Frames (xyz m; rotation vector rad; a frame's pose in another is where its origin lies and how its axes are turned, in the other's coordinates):
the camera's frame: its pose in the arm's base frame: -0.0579 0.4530 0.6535 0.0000 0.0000 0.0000
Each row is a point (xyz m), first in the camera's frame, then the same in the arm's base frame.
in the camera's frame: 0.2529 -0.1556 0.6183
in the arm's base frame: 0.1950 0.2974 1.2718
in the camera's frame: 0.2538 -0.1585 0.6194
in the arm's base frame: 0.1959 0.2945 1.2729
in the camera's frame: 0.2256 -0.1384 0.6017
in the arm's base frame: 0.1677 0.3146 1.2552
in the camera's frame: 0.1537 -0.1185 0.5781
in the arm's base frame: 0.0958 0.3345 1.2316
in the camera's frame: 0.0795 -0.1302 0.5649
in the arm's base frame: 0.0216 0.3228 1.2184
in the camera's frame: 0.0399 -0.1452 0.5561
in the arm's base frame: -0.0180 0.3078 1.2096
